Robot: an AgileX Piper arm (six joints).
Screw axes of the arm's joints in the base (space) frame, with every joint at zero. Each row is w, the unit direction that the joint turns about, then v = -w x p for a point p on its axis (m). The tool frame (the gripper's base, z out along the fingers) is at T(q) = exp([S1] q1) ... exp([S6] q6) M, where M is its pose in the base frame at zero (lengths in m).
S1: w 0 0 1 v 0 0 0
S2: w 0 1 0 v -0.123 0 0
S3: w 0 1 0 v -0.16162 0 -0.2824
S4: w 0.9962 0 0.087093 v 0 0.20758 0
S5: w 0 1 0 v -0.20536 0 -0.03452
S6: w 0.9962 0 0.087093 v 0 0.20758 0
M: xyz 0.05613 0 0.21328 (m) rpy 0 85 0 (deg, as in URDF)
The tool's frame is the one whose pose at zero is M.
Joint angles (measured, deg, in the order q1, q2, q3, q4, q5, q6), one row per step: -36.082, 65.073, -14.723, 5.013, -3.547, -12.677; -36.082, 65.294, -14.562, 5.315, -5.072, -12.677; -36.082, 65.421, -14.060, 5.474, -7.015, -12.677; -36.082, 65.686, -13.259, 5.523, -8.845, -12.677; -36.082, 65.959, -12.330, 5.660, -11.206, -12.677; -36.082, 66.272, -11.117, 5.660, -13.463, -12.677; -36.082, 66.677, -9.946, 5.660, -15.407, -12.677; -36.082, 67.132, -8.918, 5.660, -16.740, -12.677; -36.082, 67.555, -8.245, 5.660, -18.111, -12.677; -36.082, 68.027, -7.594, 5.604, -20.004, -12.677; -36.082, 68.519, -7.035, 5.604, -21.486, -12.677
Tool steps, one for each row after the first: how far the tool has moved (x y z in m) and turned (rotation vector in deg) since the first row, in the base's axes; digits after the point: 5 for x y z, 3 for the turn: 0.00078, -0.00088, 0.00040, -0.578, -0.986, -0.312; 0.00069, -0.00121, 0.00009, -1.363, -2.029, -0.551; -0.00038, -0.00078, -0.00209, -1.884, -2.585, -0.704; -0.00157, -0.00041, -0.00413, -2.625, -3.466, -0.958; -0.00380, 0.00079, -0.00757, -3.186, -3.950, -1.097; -0.00615, 0.00214, -0.01137, -3.519, -4.152, -1.212; -0.00851, 0.00361, -0.01537, -3.516, -3.961, -1.286; -0.00971, 0.00423, -0.01766, -3.764, -4.114, -1.362; -0.01050, 0.00450, -0.01927, -4.357, -4.626, -1.419; -0.01129, 0.00481, -0.02103, -4.703, -4.899, -1.496
